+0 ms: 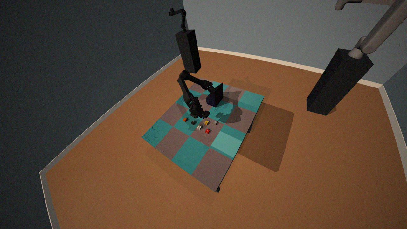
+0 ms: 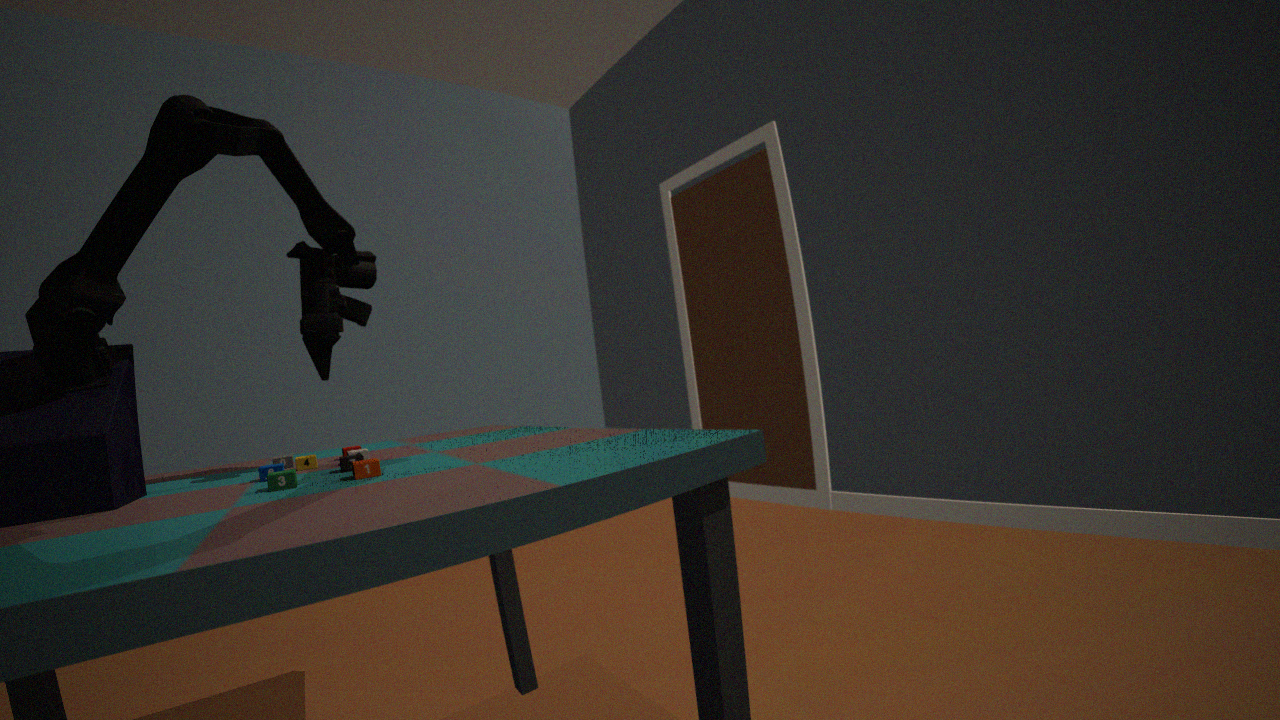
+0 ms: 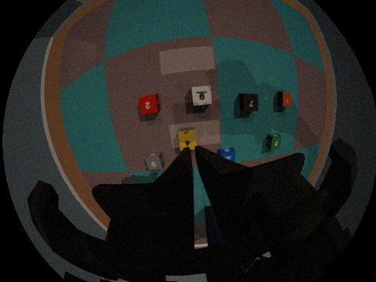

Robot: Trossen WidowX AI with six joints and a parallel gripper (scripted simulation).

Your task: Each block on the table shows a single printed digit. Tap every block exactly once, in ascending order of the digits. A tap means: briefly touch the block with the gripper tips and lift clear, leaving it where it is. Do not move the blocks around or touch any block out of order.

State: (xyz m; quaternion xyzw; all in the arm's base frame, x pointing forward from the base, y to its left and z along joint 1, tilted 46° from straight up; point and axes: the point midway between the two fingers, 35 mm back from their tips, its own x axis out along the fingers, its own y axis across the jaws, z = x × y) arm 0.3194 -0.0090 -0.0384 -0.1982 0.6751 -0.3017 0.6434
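The orange block lies 22 cm to the right of my gripper tip, 13 cm below it and 1 cm ahead of it. From my gripper tip the other things lie so: red block 13 cm below, 7 cm to the left, 4 cm ahead; then white block 13 cm below, 3 cm to the right, 3 cm ahead; then yellow block 13 cm below, 4 cm behind, 1 cm to the left.
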